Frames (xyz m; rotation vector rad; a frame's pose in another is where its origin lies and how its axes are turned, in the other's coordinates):
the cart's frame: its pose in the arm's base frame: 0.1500 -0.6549 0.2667 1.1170 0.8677 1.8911
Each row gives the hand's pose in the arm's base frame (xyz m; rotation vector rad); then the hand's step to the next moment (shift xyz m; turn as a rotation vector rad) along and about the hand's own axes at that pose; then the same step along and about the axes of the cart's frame.
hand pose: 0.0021 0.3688 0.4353 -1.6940 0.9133 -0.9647
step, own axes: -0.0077 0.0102 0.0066 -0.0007 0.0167 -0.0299
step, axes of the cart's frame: 0.0002 -0.0141 -0.0026 -0.0064 0.0075 -0.0328
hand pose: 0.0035 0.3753 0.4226 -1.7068 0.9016 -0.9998
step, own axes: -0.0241 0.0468 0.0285 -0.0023 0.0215 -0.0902
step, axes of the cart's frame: -0.0103 -0.0582 -0.0097 -0.0025 0.0402 -0.0835
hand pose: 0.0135 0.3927 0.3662 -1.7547 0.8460 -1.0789
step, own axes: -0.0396 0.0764 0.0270 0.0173 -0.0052 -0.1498
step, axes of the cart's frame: -0.0230 -0.0818 -0.0303 0.0067 0.1020 -0.1110
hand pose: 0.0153 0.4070 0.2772 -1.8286 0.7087 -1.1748
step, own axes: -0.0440 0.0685 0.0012 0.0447 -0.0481 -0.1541
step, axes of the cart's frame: -0.0236 -0.0622 -0.0469 0.0219 0.1429 -0.0845
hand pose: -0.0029 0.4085 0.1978 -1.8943 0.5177 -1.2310
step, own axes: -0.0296 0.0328 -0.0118 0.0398 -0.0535 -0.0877
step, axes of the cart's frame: -0.0121 -0.0266 -0.0352 0.0272 0.1018 -0.0322
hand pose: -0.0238 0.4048 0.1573 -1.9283 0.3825 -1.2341
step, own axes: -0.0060 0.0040 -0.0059 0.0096 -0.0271 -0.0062
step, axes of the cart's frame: -0.0011 -0.0019 -0.0090 0.0197 0.0205 0.0076
